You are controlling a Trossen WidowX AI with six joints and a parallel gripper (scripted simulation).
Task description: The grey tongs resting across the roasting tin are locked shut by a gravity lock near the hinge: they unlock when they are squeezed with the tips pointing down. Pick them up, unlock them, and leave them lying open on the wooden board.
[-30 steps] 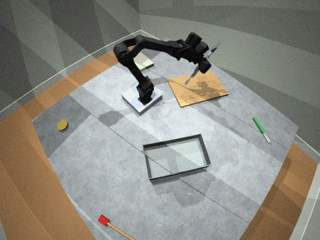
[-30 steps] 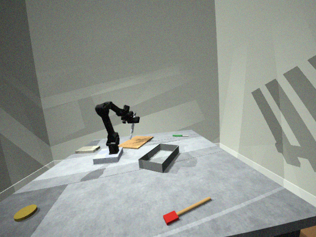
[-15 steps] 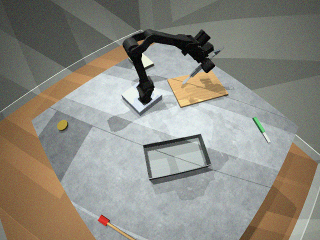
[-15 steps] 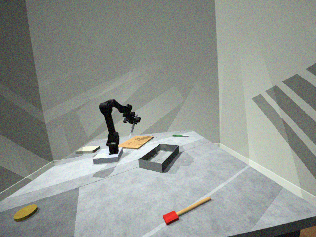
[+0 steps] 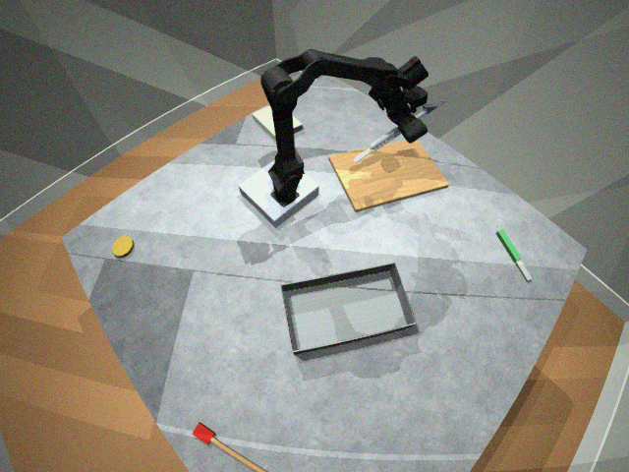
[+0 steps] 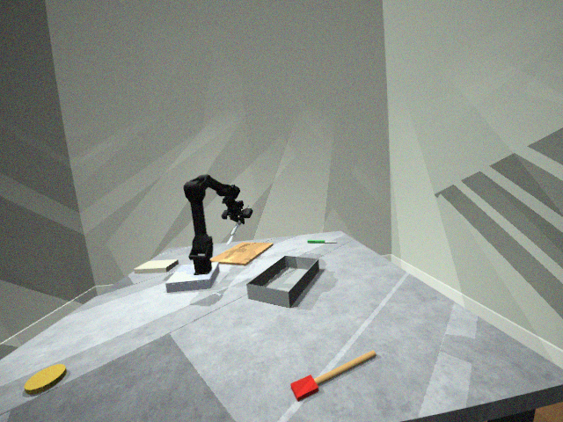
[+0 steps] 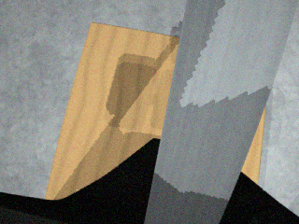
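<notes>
My gripper tip is 1 cm past the wooden board, 3 cm to the left of it and 17 cm above it. From my gripper tip the other things lie so: yellow disc (37 cm behind, 86 cm to the right, 17 cm below); cream block (47 cm behind, 15 cm to the right, 16 cm below); grey roasting tin (22 cm ahead, 48 cm to the right, 15 cm below).
</notes>
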